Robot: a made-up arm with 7 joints.
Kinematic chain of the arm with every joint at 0, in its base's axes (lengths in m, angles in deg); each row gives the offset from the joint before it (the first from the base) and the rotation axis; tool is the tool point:
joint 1: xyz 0 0 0.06 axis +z
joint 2: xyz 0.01 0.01 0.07 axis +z
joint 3: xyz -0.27 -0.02 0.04 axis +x
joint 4: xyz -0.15 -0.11 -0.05 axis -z
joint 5: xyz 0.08 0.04 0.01 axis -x
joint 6: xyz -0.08 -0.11 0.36 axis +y
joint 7: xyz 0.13 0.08 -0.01 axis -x
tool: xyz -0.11 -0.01 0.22
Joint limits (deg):
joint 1: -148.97..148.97
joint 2: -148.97..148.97
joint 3: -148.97..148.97
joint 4: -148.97..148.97
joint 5: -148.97..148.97
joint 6: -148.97..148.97
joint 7: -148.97..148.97
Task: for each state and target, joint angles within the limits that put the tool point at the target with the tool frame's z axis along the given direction. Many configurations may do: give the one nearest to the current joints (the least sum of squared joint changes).
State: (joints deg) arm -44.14 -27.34 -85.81 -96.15 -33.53 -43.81 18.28
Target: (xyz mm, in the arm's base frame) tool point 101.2 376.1 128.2 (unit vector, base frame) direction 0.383 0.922 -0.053
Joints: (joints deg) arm -35.63 -8.85 -133.55 -95.88 -59.01 -90.64 56.05
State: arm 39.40 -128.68 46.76 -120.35 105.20 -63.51 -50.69
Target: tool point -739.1 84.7 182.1 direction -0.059 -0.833 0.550
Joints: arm 55.41 -110.22 35.57 -148.97 63.81 -79.03 -51.53
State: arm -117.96 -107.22 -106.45 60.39 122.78 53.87 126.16
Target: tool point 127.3 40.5 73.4 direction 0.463 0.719 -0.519
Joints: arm -114.43 -100.24 -94.66 75.86 71.22 80.01 124.79
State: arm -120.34 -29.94 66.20 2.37 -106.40 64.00 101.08
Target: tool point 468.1 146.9 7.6 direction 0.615 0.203 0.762
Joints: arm -146.13 -53.41 51.37 -24.60 -87.43 33.03 126.03
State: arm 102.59 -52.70 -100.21 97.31 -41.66 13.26 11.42
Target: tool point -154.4 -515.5 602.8 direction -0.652 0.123 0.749
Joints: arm 129.56 -24.59 -58.34 79.69 -19.25 25.43 30.62
